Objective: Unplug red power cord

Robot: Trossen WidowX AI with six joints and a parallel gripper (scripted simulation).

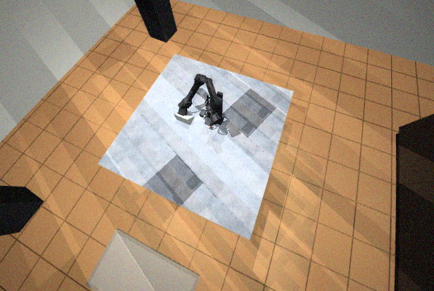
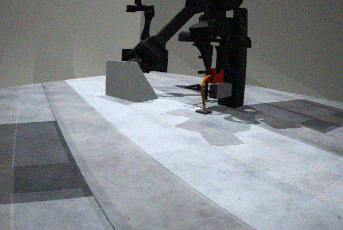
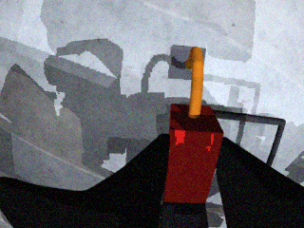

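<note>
Right now my gripper tip is 3 cm to the right of the red plug. The rest, counted from my gripper tip: grey anchor plate 2 cm to the right, 9 cm below.
</note>
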